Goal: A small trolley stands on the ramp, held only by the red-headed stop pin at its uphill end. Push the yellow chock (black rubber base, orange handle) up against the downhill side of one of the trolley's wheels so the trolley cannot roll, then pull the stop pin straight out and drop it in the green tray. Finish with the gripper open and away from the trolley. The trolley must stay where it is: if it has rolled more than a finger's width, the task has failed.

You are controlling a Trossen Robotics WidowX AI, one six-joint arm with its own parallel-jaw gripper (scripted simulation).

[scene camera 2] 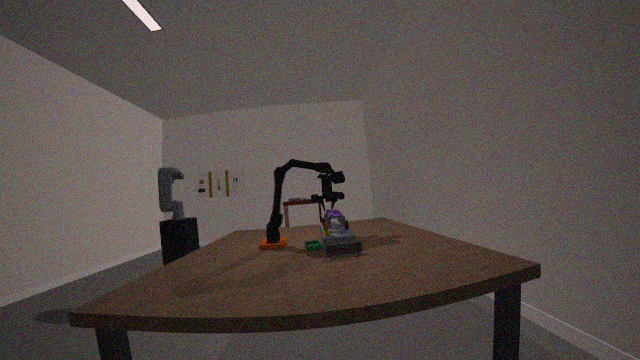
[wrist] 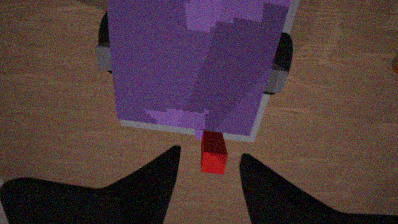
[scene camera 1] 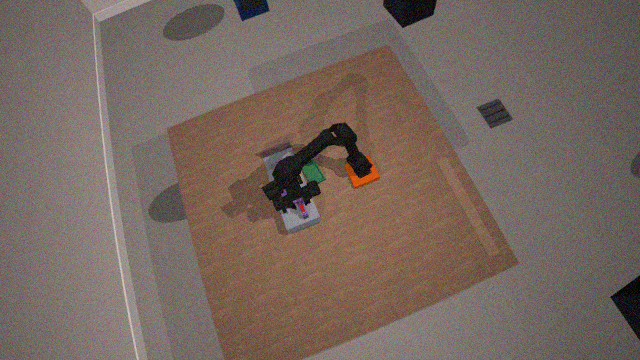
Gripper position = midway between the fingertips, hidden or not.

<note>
In view: my gripper (wrist: 210,156), a purple trolley (wrist: 206,72) and a red-headed stop pin (wrist: 214,155).
</note>
